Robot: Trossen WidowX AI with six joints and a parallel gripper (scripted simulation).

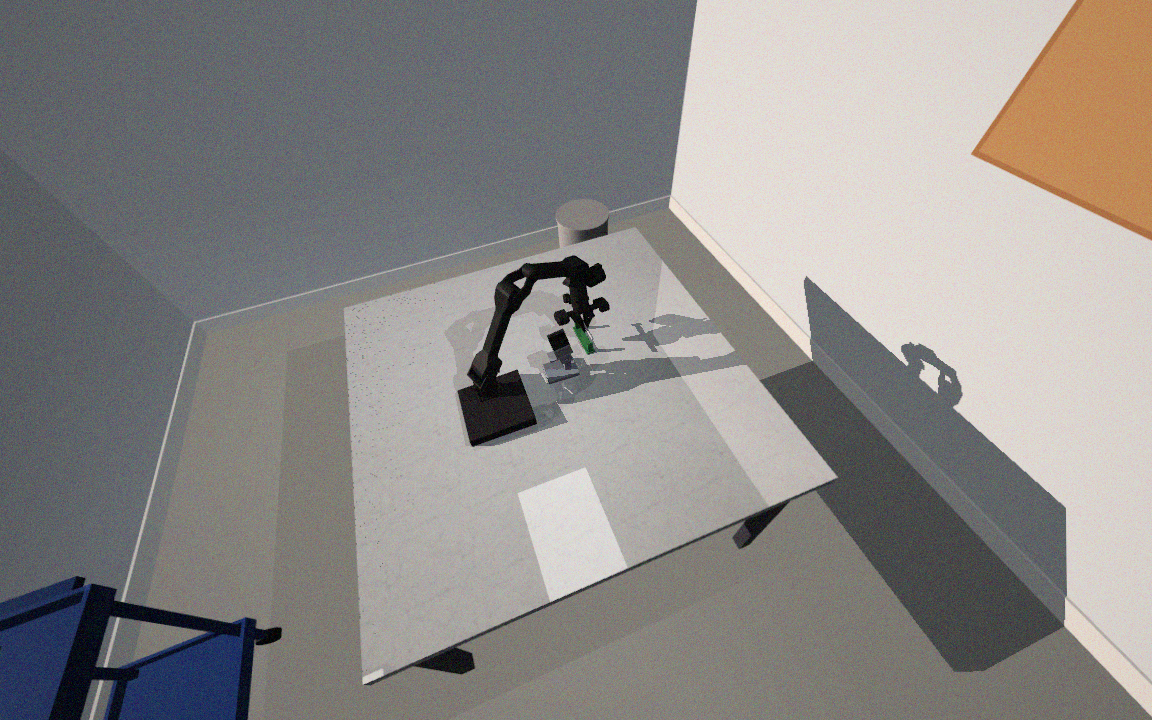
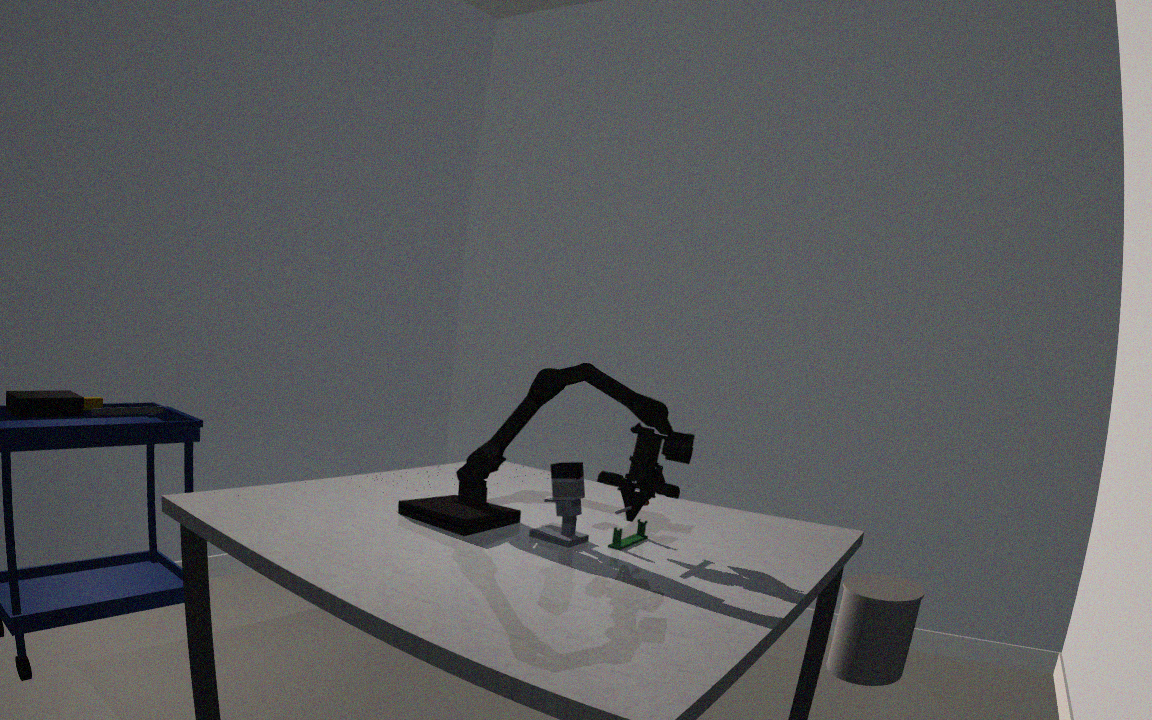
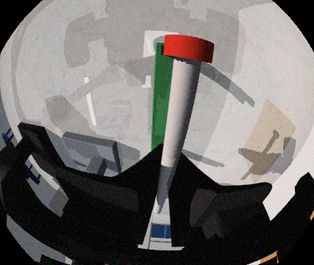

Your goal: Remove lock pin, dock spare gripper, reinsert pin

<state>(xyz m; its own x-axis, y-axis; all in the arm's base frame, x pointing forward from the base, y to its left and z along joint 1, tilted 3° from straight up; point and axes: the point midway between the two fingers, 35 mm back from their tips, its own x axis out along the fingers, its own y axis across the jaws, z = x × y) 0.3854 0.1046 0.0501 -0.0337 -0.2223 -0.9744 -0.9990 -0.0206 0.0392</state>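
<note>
The green rack lies 1 cm to the left of my gripper tip and 3 cm below it. Round my gripper tip: mount: 12 cm behind, 9 cm to the right; spare gripper: 12 cm behind, 9 cm to the right, 7 cm above.
</note>
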